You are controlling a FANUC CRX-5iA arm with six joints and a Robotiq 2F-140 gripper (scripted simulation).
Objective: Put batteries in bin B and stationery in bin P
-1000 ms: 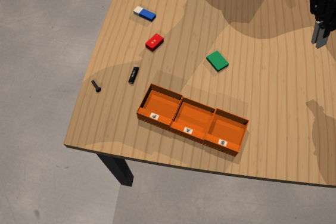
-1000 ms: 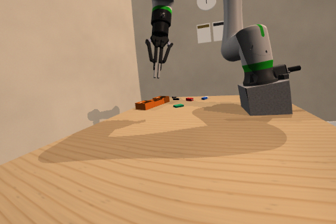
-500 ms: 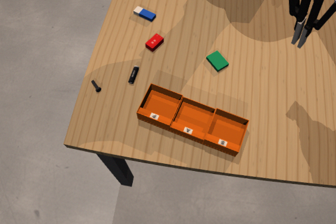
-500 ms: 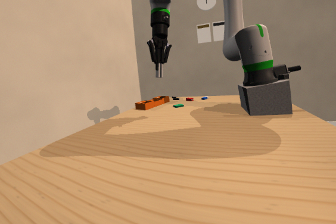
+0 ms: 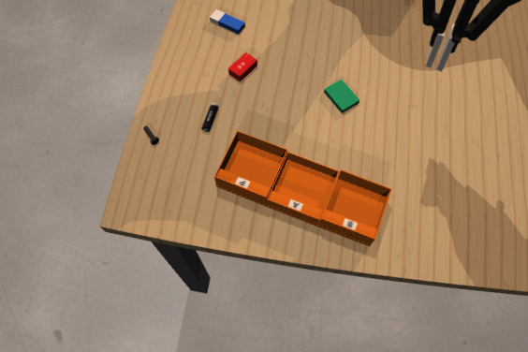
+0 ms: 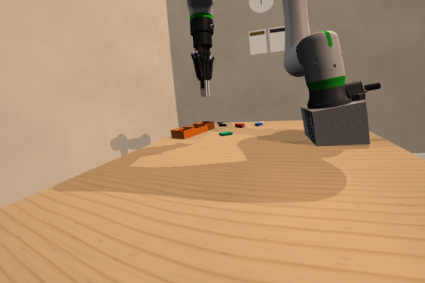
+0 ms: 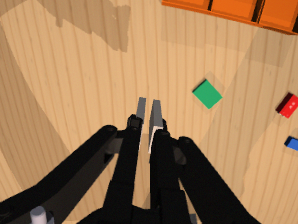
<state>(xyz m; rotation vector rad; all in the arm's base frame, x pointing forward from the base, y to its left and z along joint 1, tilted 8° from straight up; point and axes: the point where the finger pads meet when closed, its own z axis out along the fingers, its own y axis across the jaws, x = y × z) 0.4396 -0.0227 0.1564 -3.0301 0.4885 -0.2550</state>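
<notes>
The orange bin row lies 13 cm ahead of my hand, 17 cm to the right of it and 20 cm below it. Round my hand: red battery pack 10 cm behind, 27 cm to the right, 21 cm below; then black cylindrical battery 1 cm ahead, 32 cm to the right, 21 cm below; then green pad 5 cm behind, 10 cm to the right, 21 cm below.
</notes>
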